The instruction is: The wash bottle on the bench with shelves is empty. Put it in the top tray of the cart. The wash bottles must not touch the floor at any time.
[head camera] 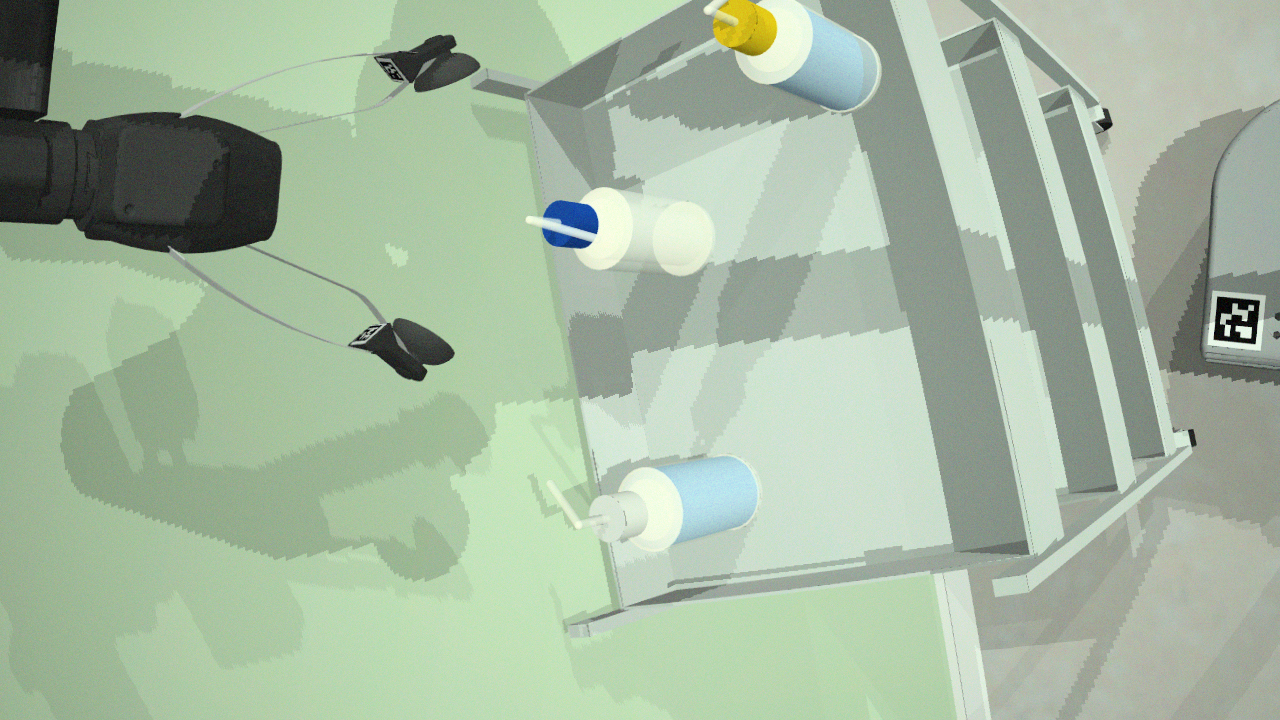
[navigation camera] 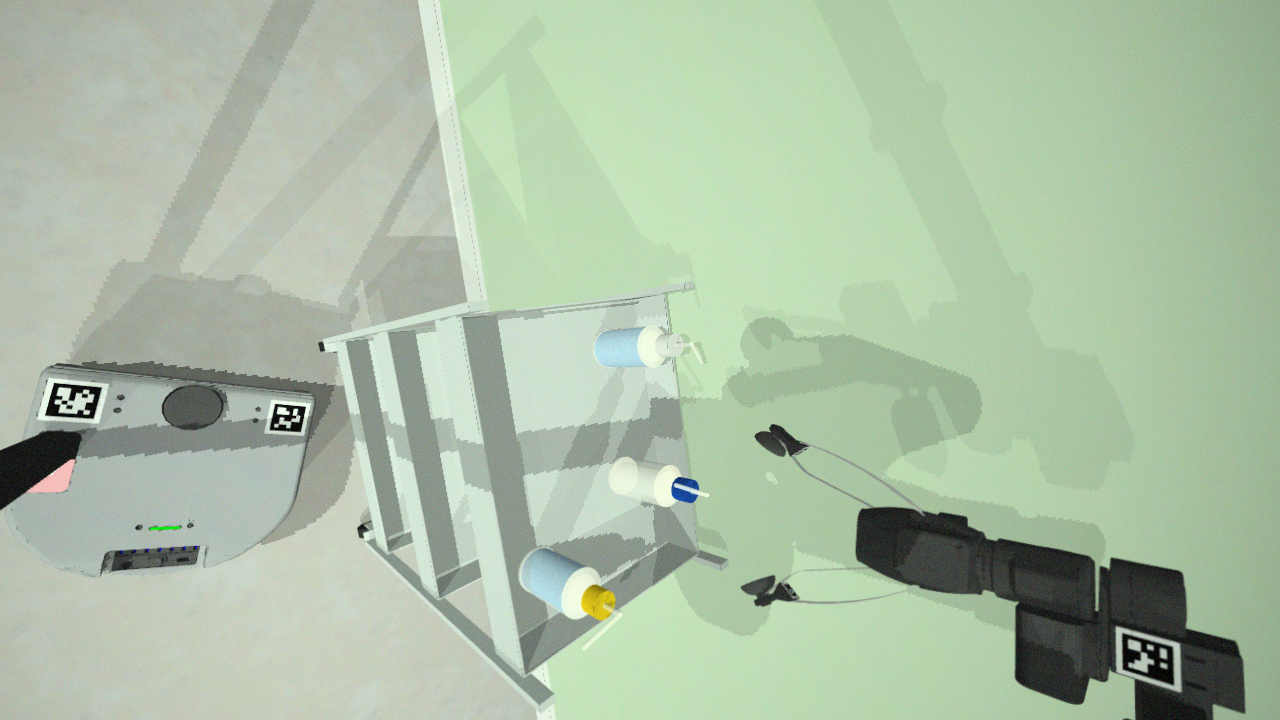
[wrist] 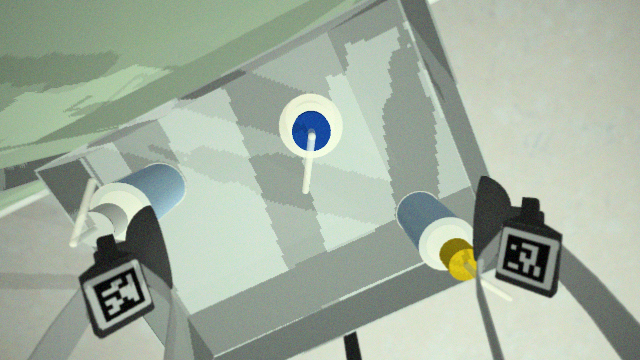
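Note:
The wash bottle with a blue cap has a clear, empty-looking body. It stands upright in the top tray of the cart, between two blue-filled bottles. My gripper is open, its fingers wide apart with nothing between them. It hangs above and apart from the blue-capped bottle, whose cap and spout show in full in the wrist view. The bench with shelves cannot be made out.
A yellow-capped bottle and a pale-capped bottle stand near opposite ends of the tray. My wheeled base is beside the cart. A green surface lies beyond and below it.

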